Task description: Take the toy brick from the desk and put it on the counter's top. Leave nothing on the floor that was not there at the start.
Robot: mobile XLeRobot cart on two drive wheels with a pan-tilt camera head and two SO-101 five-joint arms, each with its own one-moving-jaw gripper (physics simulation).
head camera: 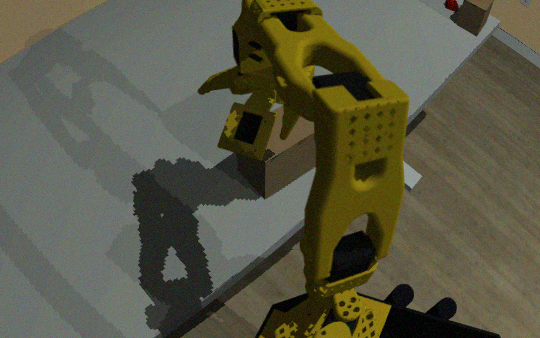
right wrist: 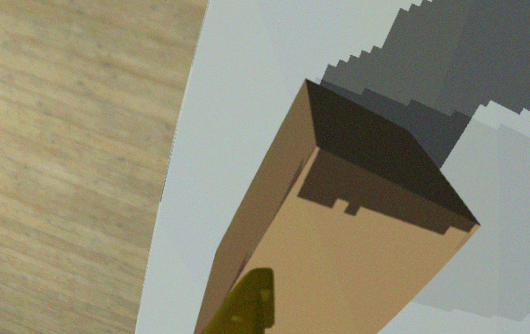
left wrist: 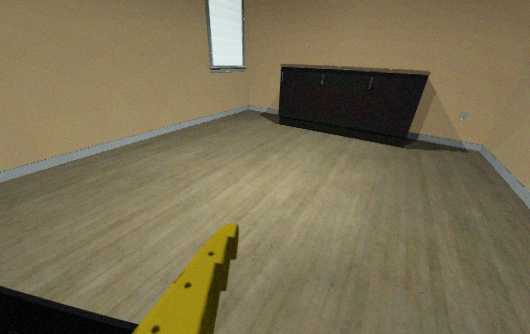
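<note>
A small red object lies on the grey desk at the head view's top right; it is too small to tell if it is the toy brick. A larger brown box lies on the desk under my right arm. My right gripper is open and empty, above this box; one jaw shows in its wrist view. My left gripper is open and empty, one notched jaw showing over the floor. A dark counter with a brown top stands far off against the wall.
A small brown box stands beside the red object near the desk's corner. Wood floor runs along the desk's edge. A black part of the cart shows at the head view's bottom. A window is in the wall left of the counter.
</note>
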